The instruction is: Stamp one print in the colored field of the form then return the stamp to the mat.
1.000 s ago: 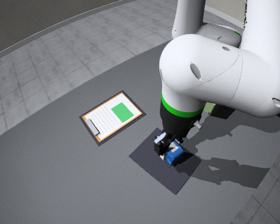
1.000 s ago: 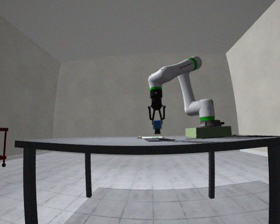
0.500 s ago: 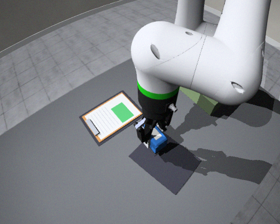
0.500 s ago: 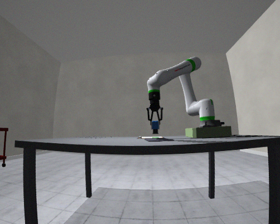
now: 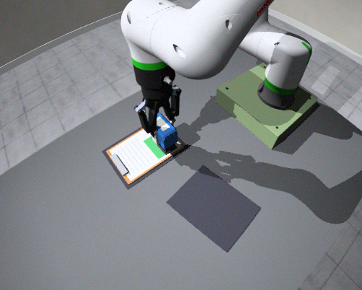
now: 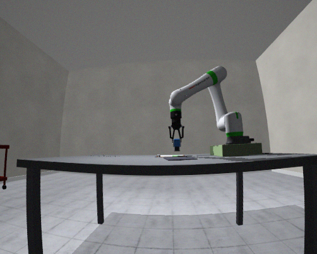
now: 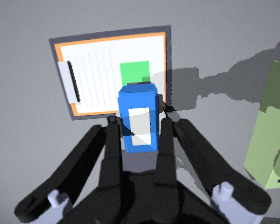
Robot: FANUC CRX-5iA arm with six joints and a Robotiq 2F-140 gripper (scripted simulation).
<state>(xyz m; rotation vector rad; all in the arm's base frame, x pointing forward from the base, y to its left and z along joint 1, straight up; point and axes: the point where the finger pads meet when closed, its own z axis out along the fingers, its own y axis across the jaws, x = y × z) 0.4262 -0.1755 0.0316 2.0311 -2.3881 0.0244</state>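
The dark mat is 4 cm ahead of my hand, 25 cm to the left of it and 11 cm below it. The rest, counted from my hand: blue stamp 2 cm below.
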